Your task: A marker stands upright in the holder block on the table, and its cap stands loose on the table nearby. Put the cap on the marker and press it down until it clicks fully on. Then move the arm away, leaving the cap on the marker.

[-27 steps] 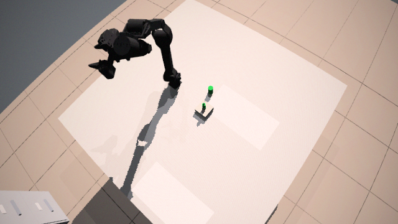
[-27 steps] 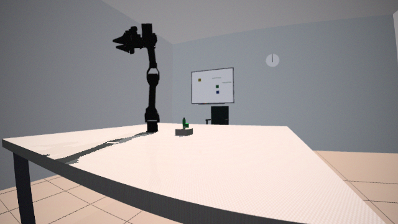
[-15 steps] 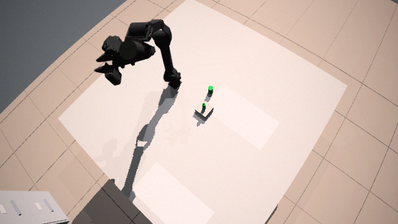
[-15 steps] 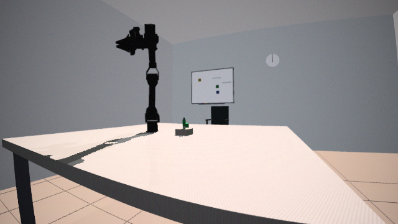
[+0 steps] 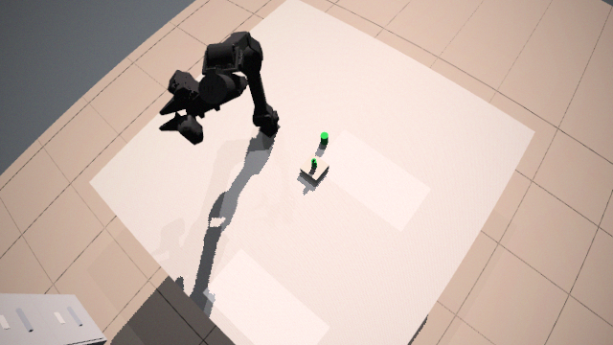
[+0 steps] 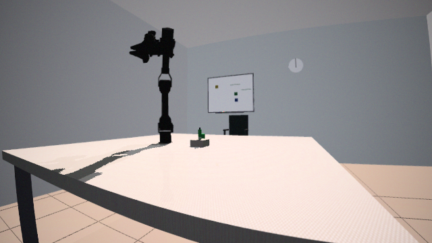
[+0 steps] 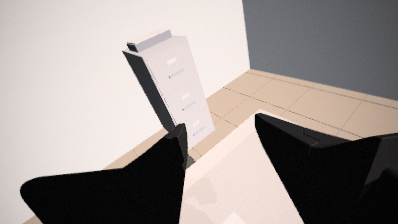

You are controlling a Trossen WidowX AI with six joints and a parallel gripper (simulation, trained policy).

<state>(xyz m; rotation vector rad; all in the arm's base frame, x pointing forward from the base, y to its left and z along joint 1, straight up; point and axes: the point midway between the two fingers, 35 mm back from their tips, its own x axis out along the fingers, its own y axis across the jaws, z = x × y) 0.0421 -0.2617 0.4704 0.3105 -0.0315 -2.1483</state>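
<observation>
My gripper tip is 190 mm short of the green cap, 370 mm to the right of it and 440 mm above it. From my gripper tip the other things lie so: holder block 230 mm ahead, 260 mm to the left, 450 mm below.
</observation>
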